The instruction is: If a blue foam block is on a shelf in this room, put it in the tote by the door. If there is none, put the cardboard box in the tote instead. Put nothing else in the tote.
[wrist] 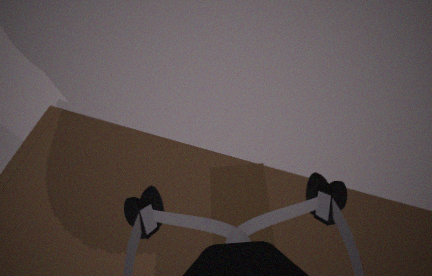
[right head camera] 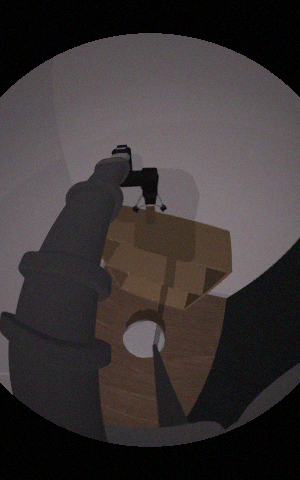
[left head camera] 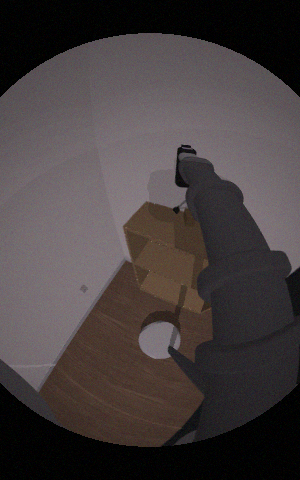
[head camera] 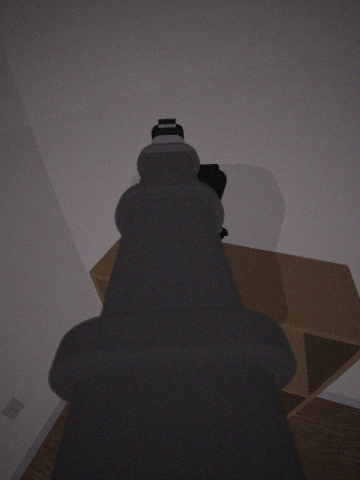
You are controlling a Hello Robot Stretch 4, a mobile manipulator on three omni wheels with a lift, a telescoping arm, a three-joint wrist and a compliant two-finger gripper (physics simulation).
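Places are measured from the robot's base along level axes (x ahead, y left, z up), in centimetres.
Where they show: gripper, fingertip midpoint: [wrist: 233, 196] [right head camera: 149, 209] [left head camera: 188, 211]; robot's base, link origin: [right head camera: 144, 337] [left head camera: 158, 338].
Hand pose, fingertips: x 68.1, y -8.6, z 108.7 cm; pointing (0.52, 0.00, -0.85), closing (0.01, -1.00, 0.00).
Things, the pixels of their top centre, and the offset from my fingertips. Level surfaces: height alone.
- cardboard box, top centre: [wrist: 240, 213] [right head camera: 150, 210] [left head camera: 189, 212] dx -1.7, dy -0.5, dz +0.6 cm
- wooden floor, surface height: dz -111.4 cm
- outlet, top centre: [head camera: 6, 405] dx -29.7, dy +87.3, dz -65.7 cm
A light-brown shelf unit [head camera: 320, 292] [left head camera: 145, 218] [right head camera: 212, 242] [wrist: 105, 175] stands against the wall. A darker brown rectangular shape, apparently the cardboard box [right head camera: 150, 216] [wrist: 240, 195], is on its top near the rear edge, in shadow. My gripper [right head camera: 149, 208] [wrist: 233, 196] is open, its fingertips spread to either side of that shape in the wrist view; how high they are above it is unclear. The gripper body hides the shape's near part. In the head camera view the arm hides most of the gripper. No blue foam block or tote shows in these views.
A white round object [left head camera: 159, 340] [right head camera: 144, 339] is on the wooden floor [left head camera: 95, 365] in front of the shelf unit. A side wall [head camera: 30, 310] with an outlet [head camera: 12, 408] is at the left. My arm [head camera: 172, 280] [left head camera: 240, 225] [right head camera: 75, 225] reaches over the shelf unit toward the back wall.
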